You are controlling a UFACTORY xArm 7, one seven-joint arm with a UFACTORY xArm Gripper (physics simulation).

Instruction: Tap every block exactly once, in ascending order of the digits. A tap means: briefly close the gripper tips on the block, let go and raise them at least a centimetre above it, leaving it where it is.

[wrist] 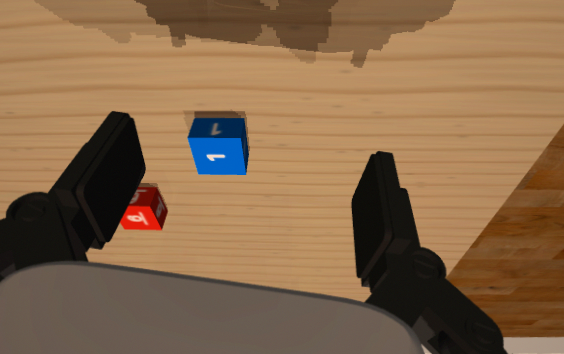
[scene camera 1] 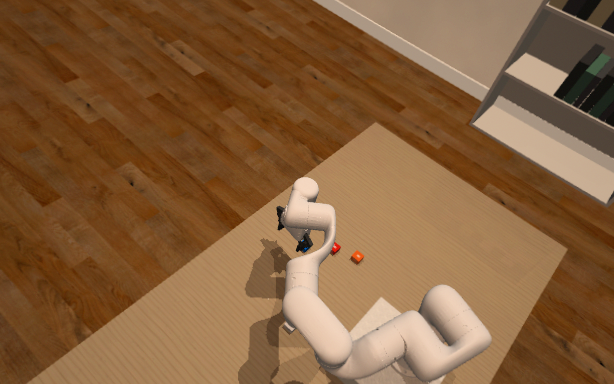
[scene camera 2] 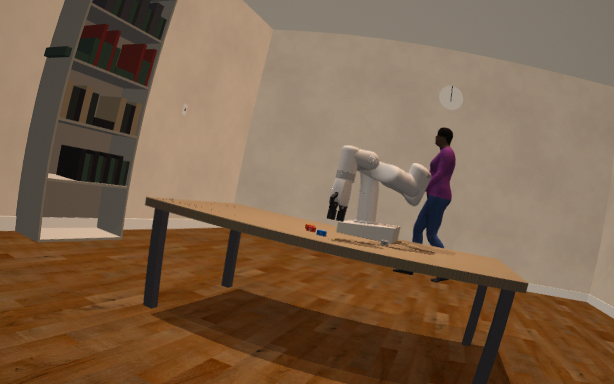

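My gripper (scene camera 1: pixel 292 231) (scene camera 2: pixel 336 218) (wrist: pixel 251 158) is open and empty, raised above the table. A blue block (scene camera 1: pixel 306 248) (scene camera 2: pixel 321 233) (wrist: pixel 218 162) marked 1 lies on the table below it; in the wrist view it shows between the fingers, nearer the left one. A red block (scene camera 1: pixel 335 248) (wrist: pixel 145 220) with an underlined 6 or 9 is partly behind the left finger in the wrist view. An orange block (scene camera 1: pixel 357 257) lies beyond the red one. A white block (scene camera 1: pixel 289 327) (scene camera 2: pixel 384 242) lies beside the arm, partly hidden in scene camera 1. The orange and white blocks' digits are unreadable.
The wooden table (scene camera 1: pixel 450 210) (scene camera 2: pixel 240 216) carries the arm's pale base (scene camera 2: pixel 367 230). The arm's links hang over part of the table near the white block. A bookshelf (scene camera 2: pixel 32 150) and a person (scene camera 2: pixel 442 172) stand away from the table.
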